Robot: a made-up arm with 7 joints.
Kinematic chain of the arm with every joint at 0, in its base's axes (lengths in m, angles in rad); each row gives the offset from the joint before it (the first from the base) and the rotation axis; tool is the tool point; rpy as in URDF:
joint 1: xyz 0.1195 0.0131 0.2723 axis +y
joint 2: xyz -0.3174 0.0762 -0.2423 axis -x
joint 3: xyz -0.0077 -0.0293 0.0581 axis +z
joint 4: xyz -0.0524 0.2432 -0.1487 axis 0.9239 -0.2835 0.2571
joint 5: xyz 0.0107 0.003 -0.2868 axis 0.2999 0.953 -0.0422
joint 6: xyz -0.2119 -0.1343 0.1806 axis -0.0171 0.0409 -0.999
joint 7: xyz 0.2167 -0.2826 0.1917 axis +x
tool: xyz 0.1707 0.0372 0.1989 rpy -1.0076 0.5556 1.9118
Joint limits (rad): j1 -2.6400..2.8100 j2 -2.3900..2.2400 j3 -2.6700..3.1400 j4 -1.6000..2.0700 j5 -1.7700..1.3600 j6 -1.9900..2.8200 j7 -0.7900..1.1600
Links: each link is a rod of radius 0.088 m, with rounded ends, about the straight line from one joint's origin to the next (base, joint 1, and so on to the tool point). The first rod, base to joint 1, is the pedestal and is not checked.
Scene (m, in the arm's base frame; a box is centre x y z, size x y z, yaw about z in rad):
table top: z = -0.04
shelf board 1: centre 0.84 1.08 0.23 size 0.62 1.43 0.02 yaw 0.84
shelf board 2: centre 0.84 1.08 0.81 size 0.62 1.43 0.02 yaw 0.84
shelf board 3: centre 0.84 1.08 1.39 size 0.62 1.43 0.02 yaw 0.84
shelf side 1: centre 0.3 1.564 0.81 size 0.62 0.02 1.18 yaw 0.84
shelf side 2: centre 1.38 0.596 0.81 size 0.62 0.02 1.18 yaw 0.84
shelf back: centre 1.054 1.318 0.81 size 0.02 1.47 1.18 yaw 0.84
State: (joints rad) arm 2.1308 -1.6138 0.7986 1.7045 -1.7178 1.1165 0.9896
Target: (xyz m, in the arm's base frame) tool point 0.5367 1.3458 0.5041
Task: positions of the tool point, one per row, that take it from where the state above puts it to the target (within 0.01 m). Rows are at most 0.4 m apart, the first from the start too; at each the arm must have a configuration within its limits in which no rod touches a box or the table.
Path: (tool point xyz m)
1: 0.5242 1.0573 1.1876
2: 0.1991 1.1111 1.1435
3: -0.1187 1.1529 0.9704
4: 0.0764 1.1032 0.8059
5: 0.1541 1.0126 0.6298
6: 0.1340 0.8965 0.5041
7: 0.2827 1.0321 0.5416
8: 0.4119 1.1498 0.5560
9: 0.5014 1.2543 0.5415
10: 0.5367 1.3458 0.5041

